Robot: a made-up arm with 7 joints.
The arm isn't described. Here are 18 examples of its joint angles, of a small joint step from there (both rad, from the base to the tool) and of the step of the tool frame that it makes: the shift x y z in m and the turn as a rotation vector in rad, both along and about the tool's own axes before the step.
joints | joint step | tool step
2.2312 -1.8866 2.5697 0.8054 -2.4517 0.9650 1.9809 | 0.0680 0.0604 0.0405 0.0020 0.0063 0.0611 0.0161 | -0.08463 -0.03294 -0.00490 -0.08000 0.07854 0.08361
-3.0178 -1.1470 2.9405 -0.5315 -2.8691 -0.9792 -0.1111 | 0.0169 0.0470 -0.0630 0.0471 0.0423 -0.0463 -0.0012 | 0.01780 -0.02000 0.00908 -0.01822 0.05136 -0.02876
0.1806 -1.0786 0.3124 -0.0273 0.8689 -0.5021 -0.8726 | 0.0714 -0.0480 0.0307 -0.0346 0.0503 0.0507 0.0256 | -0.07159 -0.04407 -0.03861 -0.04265 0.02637 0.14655
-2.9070 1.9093 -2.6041 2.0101 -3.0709 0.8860 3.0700 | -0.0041 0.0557 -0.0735 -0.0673 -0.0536 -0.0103 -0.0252 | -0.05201 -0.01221 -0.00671 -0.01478 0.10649 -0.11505
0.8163 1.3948 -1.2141 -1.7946 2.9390 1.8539 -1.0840 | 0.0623 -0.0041 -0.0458 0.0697 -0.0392 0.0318 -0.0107 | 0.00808 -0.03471 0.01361 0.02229 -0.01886 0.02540
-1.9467 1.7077 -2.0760 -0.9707 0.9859 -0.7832 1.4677 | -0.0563 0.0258 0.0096 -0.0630 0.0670 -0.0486 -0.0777 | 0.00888 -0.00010 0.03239 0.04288 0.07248 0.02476
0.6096 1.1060 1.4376 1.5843 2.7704 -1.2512 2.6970 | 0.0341 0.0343 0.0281 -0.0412 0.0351 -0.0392 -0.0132 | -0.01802 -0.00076 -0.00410 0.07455 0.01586 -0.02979
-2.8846 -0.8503 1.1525 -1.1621 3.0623 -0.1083 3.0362 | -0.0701 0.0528 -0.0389 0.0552 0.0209 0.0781 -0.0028 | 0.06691 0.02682 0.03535 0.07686 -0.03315 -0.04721
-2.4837 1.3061 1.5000 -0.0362 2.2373 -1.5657 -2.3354 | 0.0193 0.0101 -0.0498 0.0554 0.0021 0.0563 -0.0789 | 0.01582 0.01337 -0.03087 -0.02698 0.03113 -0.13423
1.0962 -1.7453 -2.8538 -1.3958 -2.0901 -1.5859 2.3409 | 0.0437 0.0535 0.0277 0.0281 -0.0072 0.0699 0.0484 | -0.04336 -0.00342 -0.01961 -0.02085 0.09689 0.04568
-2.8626 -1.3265 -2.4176 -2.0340 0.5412 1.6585 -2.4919 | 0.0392 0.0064 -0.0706 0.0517 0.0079 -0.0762 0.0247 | -0.02453 -0.01574 -0.03545 -0.04693 0.04388 0.02313
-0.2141 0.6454 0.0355 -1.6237 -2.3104 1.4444 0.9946 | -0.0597 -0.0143 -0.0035 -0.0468 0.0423 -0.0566 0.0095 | -0.02030 0.00079 -0.01495 0.04642 0.03175 0.09266
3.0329 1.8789 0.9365 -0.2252 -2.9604 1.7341 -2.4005 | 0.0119 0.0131 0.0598 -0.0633 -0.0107 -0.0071 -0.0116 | -0.01319 -0.00528 -0.00997 -0.00178 0.05816 -0.02826
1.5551 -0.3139 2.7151 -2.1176 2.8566 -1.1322 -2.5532 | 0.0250 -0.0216 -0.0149 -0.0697 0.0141 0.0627 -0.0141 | -0.01517 0.00642 0.02687 0.06577 0.08794 0.02336
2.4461 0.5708 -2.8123 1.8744 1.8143 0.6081 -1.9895 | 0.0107 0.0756 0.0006 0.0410 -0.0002 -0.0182 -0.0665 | -0.00918 0.02966 0.02675 -0.01274 0.00905 -0.10114
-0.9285 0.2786 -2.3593 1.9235 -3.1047 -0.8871 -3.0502 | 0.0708 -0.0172 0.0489 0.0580 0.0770 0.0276 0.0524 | 0.02606 0.03888 -0.01404 0.11141 -0.05080 0.00178
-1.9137 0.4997 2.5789 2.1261 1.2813 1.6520 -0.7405 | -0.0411 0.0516 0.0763 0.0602 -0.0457 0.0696 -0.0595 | 0.04543 0.00909 -0.01515 0.03053 -0.12043 -0.05909
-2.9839 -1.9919 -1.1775 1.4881 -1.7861 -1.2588 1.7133 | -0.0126 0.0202 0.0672 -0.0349 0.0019 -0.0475 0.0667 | -0.01688 0.03163 -0.03313 0.11061 -0.01822 0.01282
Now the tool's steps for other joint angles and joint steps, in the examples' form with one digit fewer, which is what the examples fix.
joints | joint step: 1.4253 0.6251 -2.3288 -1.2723 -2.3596 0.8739 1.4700 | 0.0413 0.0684 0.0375 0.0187 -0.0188 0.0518 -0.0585
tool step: -0.0141 -0.0050 -0.0400 -0.1191 -0.0480 -0.0436
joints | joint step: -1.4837 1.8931 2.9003 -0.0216 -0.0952 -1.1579 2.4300 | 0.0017 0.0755 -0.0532 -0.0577 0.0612 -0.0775 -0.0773
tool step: 0.0304 0.0618 -0.0759 0.1521 -0.1400 -0.1000
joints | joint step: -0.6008 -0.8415 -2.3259 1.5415 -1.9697 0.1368 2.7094 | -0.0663 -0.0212 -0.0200 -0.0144 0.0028 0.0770 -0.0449
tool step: -0.0619 -0.0393 0.0078 -0.0675 0.1352 0.0061
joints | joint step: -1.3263 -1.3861 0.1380 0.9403 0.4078 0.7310 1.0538 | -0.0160 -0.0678 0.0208 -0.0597 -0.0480 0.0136 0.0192
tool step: 0.0331 0.0481 0.0601 0.0873 0.0291 -0.0732
